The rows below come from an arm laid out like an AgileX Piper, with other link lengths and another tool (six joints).
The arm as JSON. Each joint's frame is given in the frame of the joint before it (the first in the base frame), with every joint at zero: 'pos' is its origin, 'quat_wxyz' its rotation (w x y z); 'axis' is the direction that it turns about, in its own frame. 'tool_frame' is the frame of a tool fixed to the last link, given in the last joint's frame.
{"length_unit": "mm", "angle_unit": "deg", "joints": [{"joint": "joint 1", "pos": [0.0, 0.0, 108.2], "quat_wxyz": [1.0, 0.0, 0.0, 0.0], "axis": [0.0, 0.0, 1.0]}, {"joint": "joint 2", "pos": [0.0, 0.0, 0.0], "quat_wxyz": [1.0, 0.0, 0.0, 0.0], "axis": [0.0, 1.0, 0.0]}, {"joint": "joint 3", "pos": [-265.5, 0.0, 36.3], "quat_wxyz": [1.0, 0.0, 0.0, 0.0], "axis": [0.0, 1.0, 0.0]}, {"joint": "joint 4", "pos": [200.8, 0.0, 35.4], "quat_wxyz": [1.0, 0.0, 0.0, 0.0], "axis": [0.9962, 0.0, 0.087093]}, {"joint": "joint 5", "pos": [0.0, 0.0, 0.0], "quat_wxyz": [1.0, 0.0, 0.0, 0.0], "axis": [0.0, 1.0, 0.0]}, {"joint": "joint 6", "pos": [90.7, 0.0, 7.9], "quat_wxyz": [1.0, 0.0, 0.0, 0.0], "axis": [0.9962, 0.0, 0.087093]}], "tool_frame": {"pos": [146.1, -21.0, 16.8], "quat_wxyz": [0.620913, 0.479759, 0.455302, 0.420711]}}
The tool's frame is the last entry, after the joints.
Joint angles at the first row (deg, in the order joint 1, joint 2, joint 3, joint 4, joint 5, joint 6):
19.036 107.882 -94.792 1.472 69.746 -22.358
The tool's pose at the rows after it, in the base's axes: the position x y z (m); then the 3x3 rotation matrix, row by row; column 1 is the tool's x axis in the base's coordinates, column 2 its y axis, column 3 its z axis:
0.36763, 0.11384, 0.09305; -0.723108, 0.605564, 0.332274; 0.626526, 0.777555, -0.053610; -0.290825, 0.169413, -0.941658
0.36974, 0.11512, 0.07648; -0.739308, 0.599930, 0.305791; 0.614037, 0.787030, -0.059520; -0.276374, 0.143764, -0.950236
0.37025, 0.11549, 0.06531; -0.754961, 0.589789, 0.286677; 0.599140, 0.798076, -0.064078; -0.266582, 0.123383, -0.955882
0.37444, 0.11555, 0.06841; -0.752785, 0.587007, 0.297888; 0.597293, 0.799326, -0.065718; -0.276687, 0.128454, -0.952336
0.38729, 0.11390, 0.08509; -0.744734, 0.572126, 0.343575; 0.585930, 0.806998, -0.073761; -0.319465, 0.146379, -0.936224
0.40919, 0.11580, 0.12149; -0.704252, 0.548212, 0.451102; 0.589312, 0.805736, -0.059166; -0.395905, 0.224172, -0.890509
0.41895, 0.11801, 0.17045; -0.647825, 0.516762, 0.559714; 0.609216, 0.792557, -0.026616; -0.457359, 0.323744, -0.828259
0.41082, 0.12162, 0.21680; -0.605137, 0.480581, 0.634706; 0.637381, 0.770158, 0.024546; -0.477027, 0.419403, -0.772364
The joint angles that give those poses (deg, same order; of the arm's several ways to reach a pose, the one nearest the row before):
19.037 110.278 -94.793 1.472 68.803 -22.357
19.036 112.848 -94.791 1.577 68.007 -23.154
19.036 114.548 -94.790 1.577 67.659 -24.111
19.036 114.807 -95.966 1.226 67.987 -24.111
19.035 114.849 -100.050 -0.307 69.677 -24.383
19.036 113.416 -105.468 -1.706 69.893 -24.382
19.035 109.509 -109.241 -1.977 69.982 -24.143
19.037 103.994 -110.362 -0.385 70.382 -24.011

